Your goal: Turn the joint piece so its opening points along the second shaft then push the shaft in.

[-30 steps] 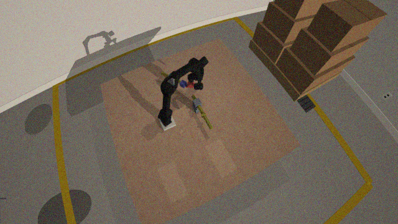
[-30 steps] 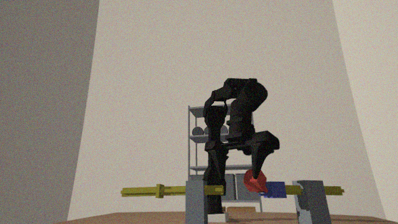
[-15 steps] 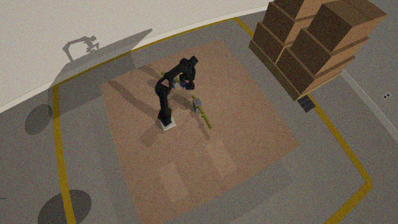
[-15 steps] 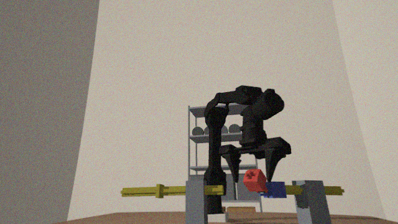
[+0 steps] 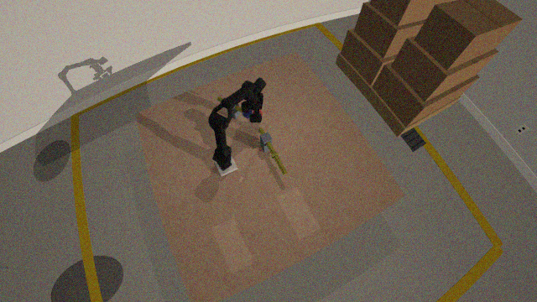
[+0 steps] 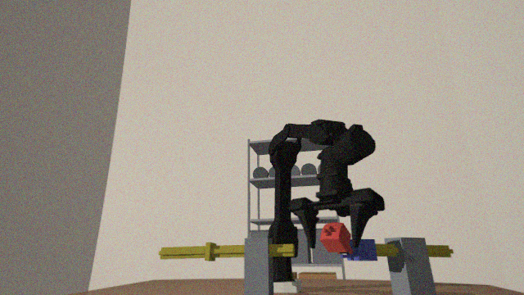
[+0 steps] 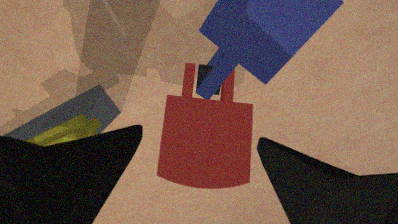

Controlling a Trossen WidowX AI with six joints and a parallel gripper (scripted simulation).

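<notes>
Right now the red joint piece is 10 mm behind my gripper tip, 10 mm to the left of it and 20 mm above it.
</notes>
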